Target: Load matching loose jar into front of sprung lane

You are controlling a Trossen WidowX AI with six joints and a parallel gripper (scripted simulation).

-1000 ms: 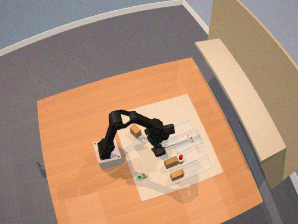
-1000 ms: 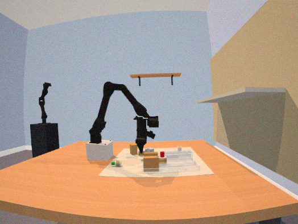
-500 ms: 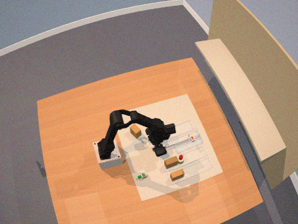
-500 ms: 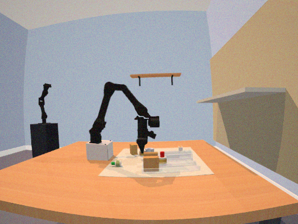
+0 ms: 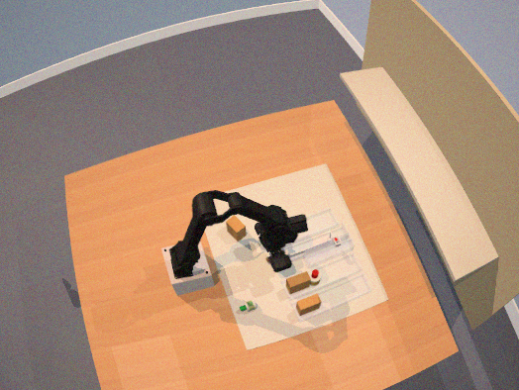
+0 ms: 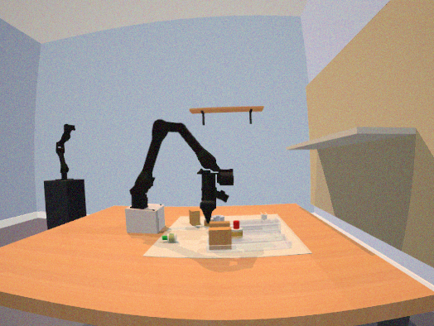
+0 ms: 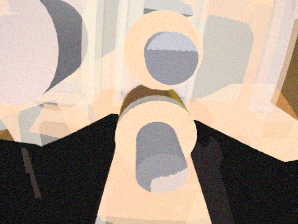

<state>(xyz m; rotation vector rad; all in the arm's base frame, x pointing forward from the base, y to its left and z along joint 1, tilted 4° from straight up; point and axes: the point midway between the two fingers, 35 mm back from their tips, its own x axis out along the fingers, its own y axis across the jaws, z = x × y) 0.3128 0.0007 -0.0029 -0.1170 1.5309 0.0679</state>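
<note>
The grey can lies 80 mm to the left of my gripper tip, 30 mm ahead of it and 20 mm below it. The rest, counted from my gripper tip: clear pusher lane 170 mm ahead, 30 mm below.
</note>
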